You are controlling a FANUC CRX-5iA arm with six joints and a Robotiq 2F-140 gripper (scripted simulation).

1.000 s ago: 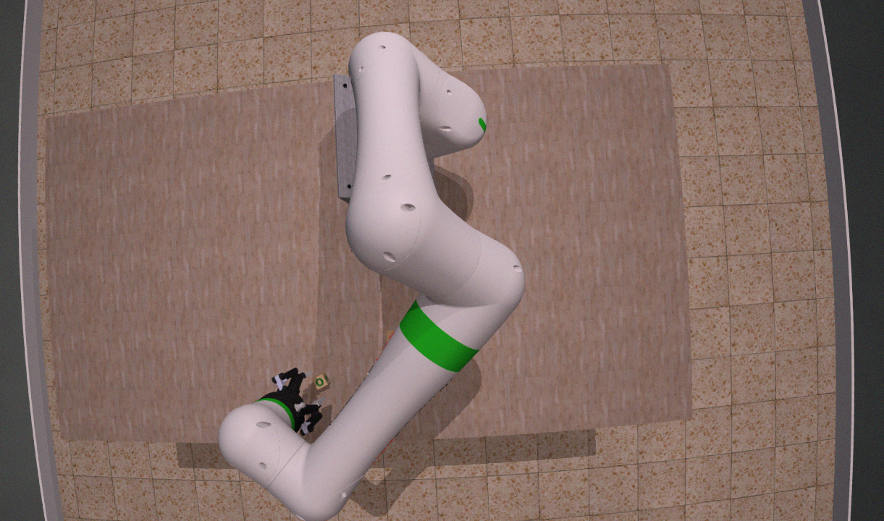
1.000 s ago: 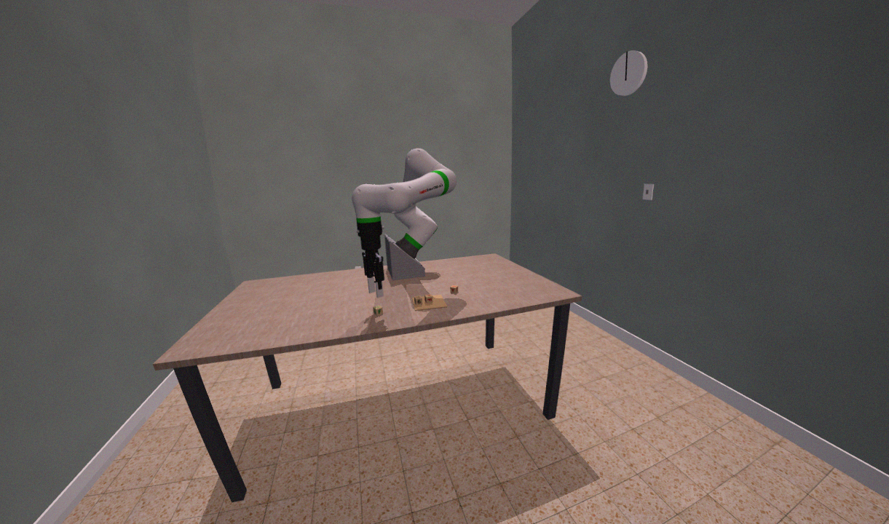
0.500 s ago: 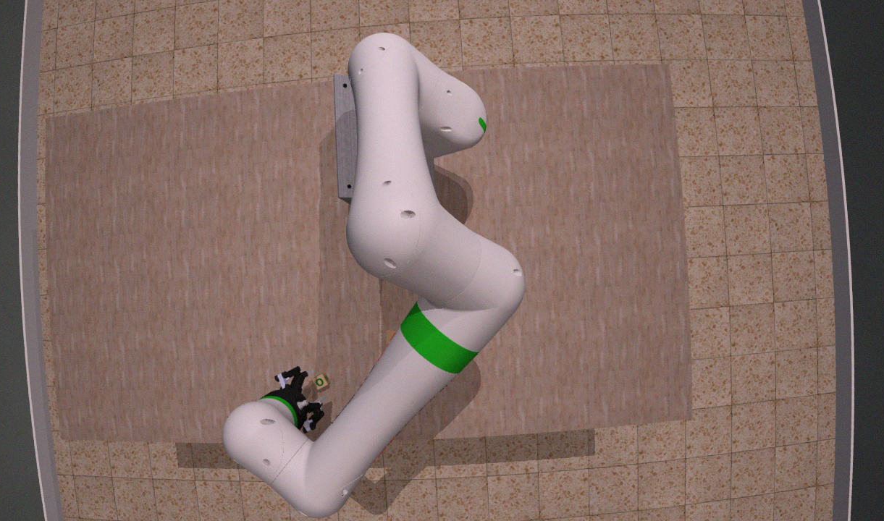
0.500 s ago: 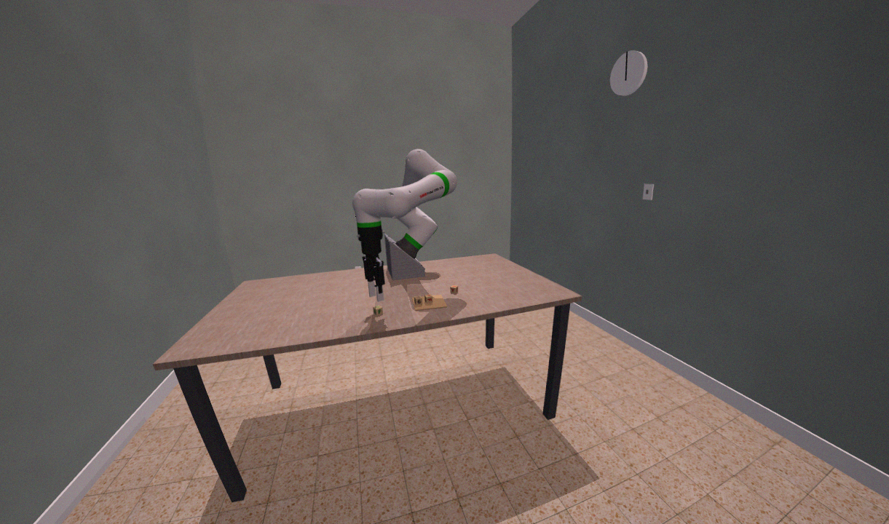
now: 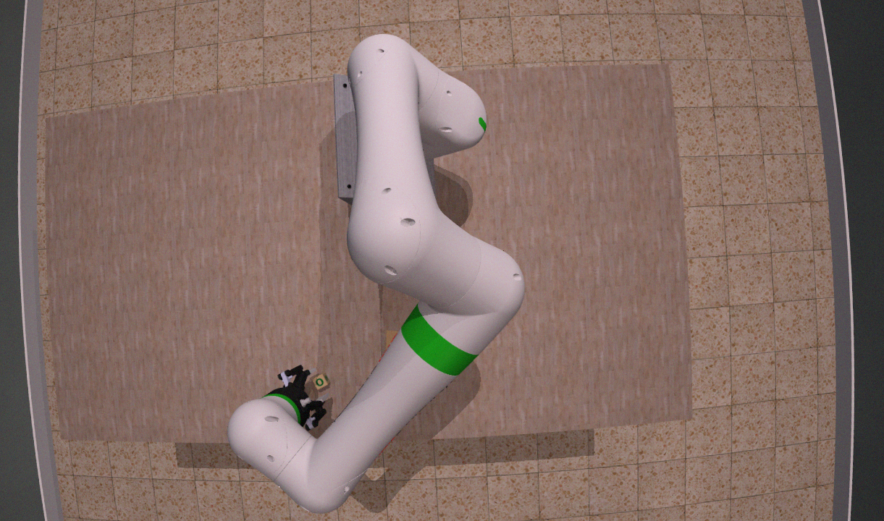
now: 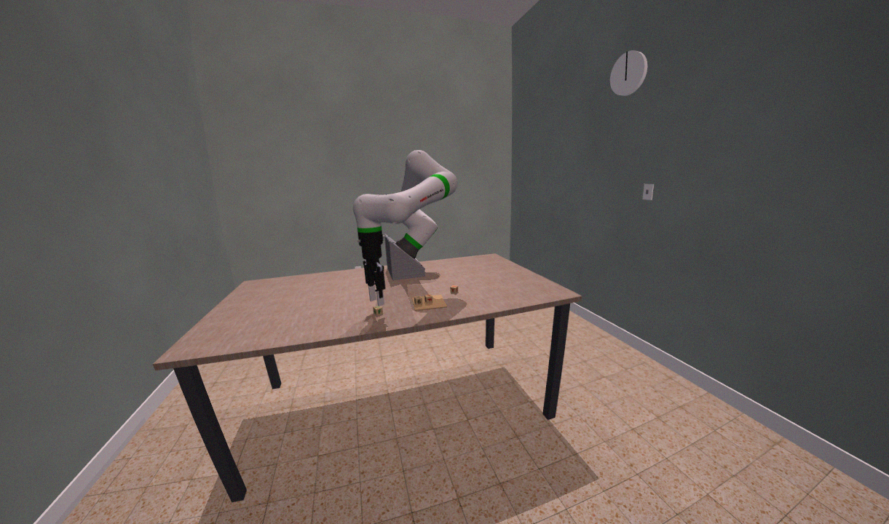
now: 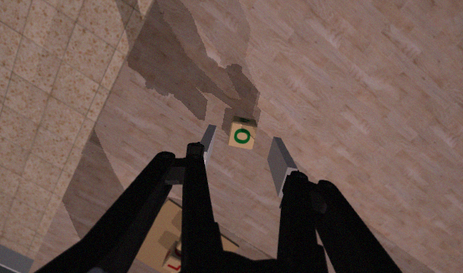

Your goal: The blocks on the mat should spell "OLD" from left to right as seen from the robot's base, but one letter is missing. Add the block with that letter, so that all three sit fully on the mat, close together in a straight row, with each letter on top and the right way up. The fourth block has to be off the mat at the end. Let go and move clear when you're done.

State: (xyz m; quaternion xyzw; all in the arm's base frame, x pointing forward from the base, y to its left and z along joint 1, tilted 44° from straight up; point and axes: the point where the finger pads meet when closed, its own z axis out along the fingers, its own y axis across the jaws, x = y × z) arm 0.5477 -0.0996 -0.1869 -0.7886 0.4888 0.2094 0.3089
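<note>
Right now the mat is 23 cm to the left of my hand, 8 cm below it and 4 cm behind it. Also, from my hand: block (18 cm to the left, 6 cm below, 4 cm behind).
</note>
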